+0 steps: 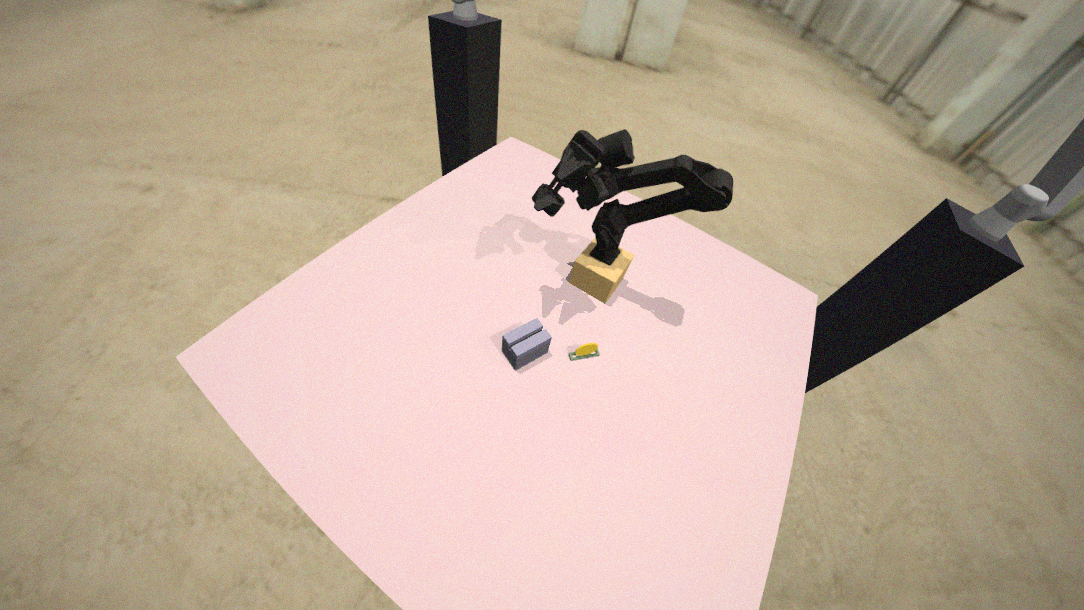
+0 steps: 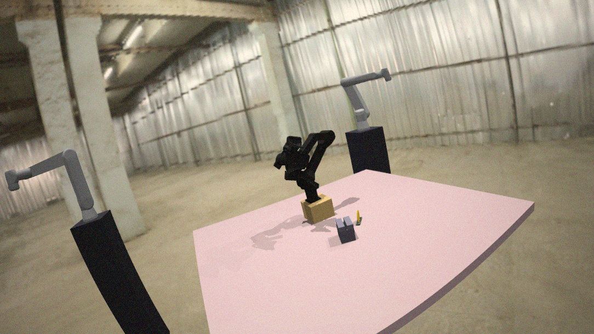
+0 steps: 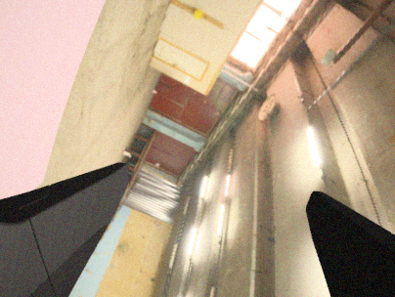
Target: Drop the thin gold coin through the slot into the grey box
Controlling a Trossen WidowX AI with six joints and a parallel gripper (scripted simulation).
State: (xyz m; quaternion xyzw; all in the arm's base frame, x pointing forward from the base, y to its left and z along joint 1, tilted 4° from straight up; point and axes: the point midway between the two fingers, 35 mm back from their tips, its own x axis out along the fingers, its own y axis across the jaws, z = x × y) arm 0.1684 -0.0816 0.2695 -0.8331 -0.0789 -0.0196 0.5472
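My gripper tip is 3 cm short of the gold coin, 19 cm to the right of it and 33 cm above it.
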